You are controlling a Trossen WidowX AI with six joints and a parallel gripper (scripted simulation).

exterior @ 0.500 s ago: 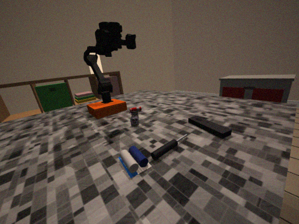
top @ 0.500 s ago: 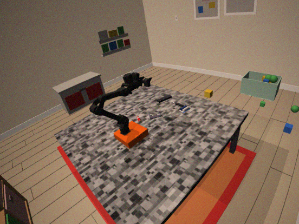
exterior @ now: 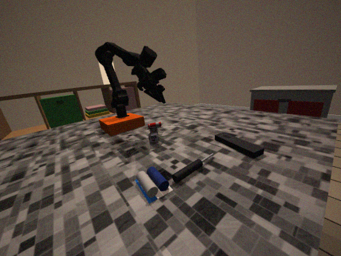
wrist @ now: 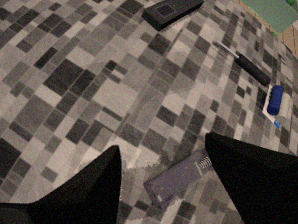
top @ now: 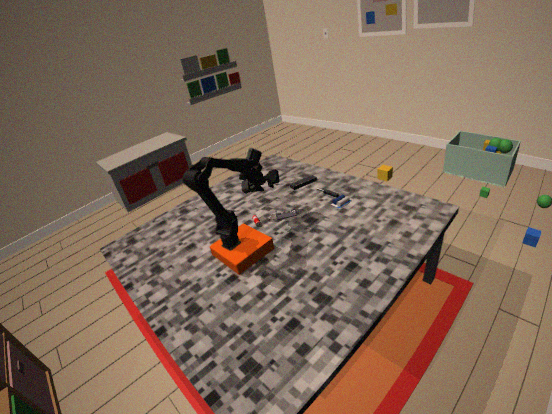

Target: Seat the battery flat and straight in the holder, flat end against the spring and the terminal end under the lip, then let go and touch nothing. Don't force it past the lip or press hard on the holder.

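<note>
Now: the battery 130 mm below my gripper tip, 110 mm behind it and 10 mm to the left of it. The rest, counted from my gripper tip: black remote 310 mm ahead, 130 mm below, 40 mm to the left; then dark screwdriver 280 mm ahead, 130 mm to the right, 130 mm below.
</note>
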